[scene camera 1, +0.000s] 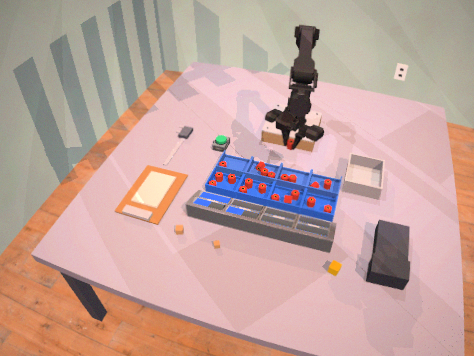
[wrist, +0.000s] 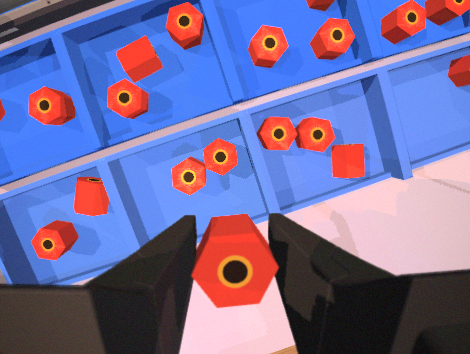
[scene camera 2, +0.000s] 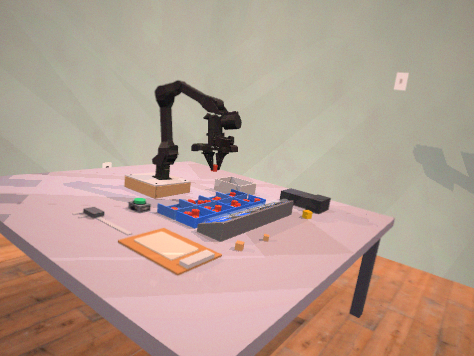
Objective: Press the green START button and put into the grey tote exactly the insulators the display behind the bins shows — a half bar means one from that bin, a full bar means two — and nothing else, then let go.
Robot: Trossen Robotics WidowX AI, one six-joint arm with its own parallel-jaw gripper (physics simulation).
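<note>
My gripper [scene camera 1: 291, 146] [scene camera 2: 214, 169] [wrist: 232, 225] is shut on a red insulator [scene camera 1: 290, 143] [scene camera 2: 215, 167] [wrist: 235, 240], held above the table between the arm's base and the bins. The blue bins [scene camera 1: 237, 164] [scene camera 2: 185, 217] [wrist: 310, 192] form two rows of four with red insulators inside. The dark display [scene camera 1: 260, 230] [scene camera 2: 250, 221] stands along them. Its leftmost window in scene camera 1 shows a long blue bar above a half bar; the second window has a half bar in its lower row. The grey tote [scene camera 1: 367, 190] [scene camera 2: 232, 189] shows no insulator inside. The START button [scene camera 1: 221, 139] [scene camera 2: 139, 201] is green.
A black box [scene camera 1: 391, 252] [scene camera 2: 305, 200] lies right of the display. A yellow cube [scene camera 1: 334, 268] [scene camera 2: 307, 214] and two small orange cubes lie before it. An orange clipboard [scene camera 1: 132, 196] [scene camera 2: 150, 264] and a grey-headed tool [scene camera 1: 185, 132] [scene camera 2: 93, 212] lie at the left.
</note>
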